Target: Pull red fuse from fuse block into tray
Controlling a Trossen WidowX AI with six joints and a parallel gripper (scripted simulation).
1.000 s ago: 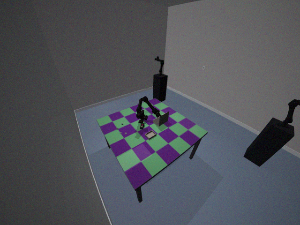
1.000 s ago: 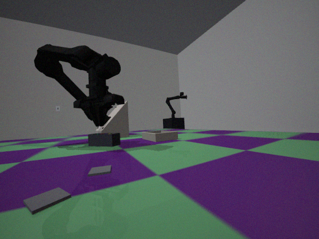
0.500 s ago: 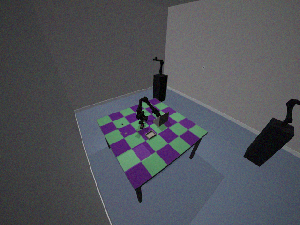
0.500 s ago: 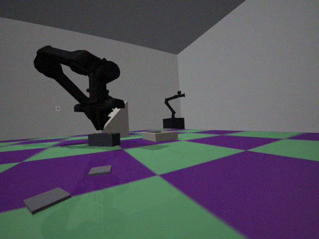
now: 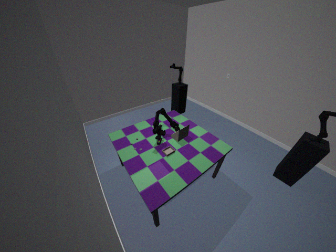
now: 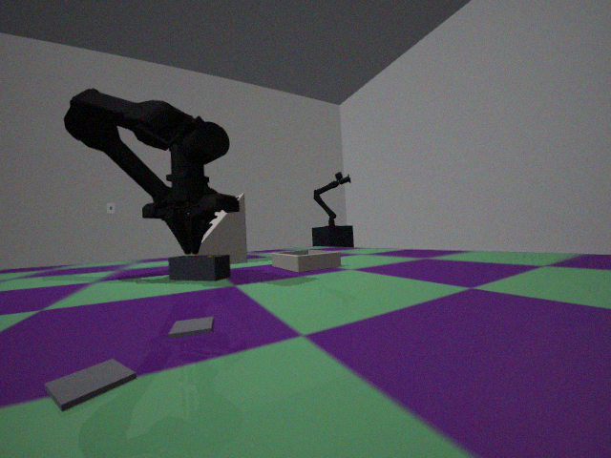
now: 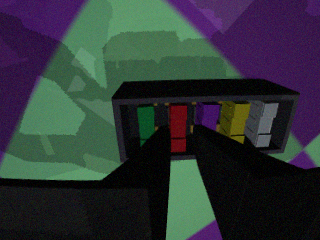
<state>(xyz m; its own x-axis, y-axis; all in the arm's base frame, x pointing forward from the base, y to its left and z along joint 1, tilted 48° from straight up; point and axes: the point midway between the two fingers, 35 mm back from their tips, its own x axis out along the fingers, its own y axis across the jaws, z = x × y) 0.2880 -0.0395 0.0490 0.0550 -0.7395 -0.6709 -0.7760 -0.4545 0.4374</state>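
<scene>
Right now the shallow beige tray is 230 mm to the left of my gripper tip, 40 mm below it and 20 mm ahead of it.
</scene>
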